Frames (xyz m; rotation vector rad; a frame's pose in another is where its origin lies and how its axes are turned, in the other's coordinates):
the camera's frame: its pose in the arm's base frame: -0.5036 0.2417 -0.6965 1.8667 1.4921 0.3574
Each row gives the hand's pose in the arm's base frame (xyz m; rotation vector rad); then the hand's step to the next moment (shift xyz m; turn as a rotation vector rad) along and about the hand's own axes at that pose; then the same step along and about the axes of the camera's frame.
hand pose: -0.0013 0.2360 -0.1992 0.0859 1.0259 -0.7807
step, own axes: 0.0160 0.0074 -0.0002 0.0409 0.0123 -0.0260
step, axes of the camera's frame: 0.0028 -0.0032 0.0171 0.0081 -0.0334 0.0363
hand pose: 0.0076 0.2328 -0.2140 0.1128 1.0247 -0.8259
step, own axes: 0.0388 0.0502 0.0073 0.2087 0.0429 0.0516
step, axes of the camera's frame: 0.0323 0.0069 0.0546 -0.0356 -0.0050 0.2162
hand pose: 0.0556 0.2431 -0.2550 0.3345 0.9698 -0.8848
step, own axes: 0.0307 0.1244 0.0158 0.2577 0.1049 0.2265
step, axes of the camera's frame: 0.0887 0.0577 0.0740 -0.0844 0.1533 0.3132
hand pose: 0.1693 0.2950 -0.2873 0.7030 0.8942 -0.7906
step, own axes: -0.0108 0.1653 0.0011 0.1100 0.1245 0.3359
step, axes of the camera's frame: 0.1132 0.1193 0.0194 -0.1536 0.2793 0.1970
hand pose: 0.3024 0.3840 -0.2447 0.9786 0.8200 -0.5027
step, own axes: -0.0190 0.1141 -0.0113 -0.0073 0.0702 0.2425
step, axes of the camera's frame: 0.0650 0.0899 -0.0346 -0.1503 0.1930 0.0630
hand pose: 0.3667 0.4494 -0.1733 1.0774 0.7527 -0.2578
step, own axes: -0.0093 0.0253 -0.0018 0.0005 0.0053 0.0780
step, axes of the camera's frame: 0.0081 0.0192 -0.0172 -0.0547 0.0480 0.0285
